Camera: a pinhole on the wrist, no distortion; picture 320 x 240 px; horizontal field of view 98.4 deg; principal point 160.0 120.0 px. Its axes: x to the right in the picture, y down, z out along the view. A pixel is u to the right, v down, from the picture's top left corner.
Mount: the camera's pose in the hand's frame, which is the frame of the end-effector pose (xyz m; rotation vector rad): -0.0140 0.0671 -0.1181 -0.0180 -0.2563 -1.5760
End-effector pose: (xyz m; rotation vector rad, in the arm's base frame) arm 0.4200 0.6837 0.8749 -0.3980 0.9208 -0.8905
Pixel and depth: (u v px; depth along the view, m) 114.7 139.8 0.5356
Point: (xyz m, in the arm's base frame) 0.8947 0.8673 0.8867
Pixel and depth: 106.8 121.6 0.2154
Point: 0.5626 0.8223 0.8211
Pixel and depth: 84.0 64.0 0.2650
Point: 0.5804 0.9547 0.8468
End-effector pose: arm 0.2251 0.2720 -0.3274 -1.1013 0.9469 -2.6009
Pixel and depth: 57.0 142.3 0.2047
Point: 0.2489 0.0466 -0.4551
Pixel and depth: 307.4 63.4 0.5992
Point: 0.8994 0.5040 0.0230
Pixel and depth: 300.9 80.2 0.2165
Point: 0.4007 0.3437 -0.2615
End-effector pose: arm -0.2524 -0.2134 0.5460 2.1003 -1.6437 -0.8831
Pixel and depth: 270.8 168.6 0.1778
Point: -0.2758 -0.2082 0.4488
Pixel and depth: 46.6 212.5 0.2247
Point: -0.5122 -0.3845 0.6219
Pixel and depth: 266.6 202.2 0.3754
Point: -0.3320 -0.2697 0.1666
